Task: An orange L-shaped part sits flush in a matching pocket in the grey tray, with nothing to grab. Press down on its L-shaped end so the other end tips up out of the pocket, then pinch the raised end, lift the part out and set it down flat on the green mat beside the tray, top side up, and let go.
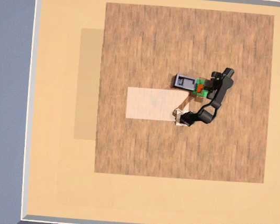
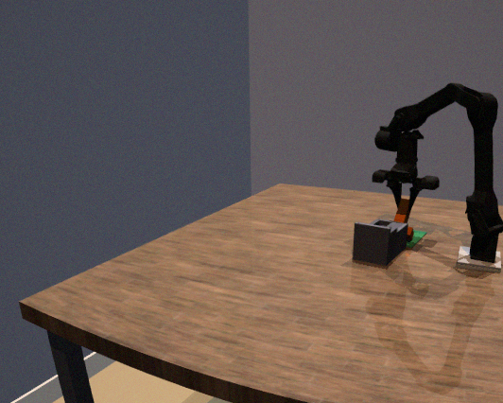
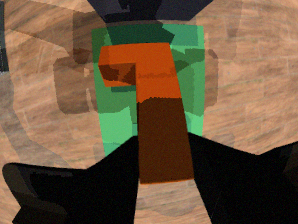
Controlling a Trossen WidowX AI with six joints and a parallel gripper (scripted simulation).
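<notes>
My gripper tip is 30 mm to the right of the orange L-shaped part, 30 mm above it and 10 mm past it. From my gripper tip the other things lie so: green mat (90 mm below, 20 mm to the left).
</notes>
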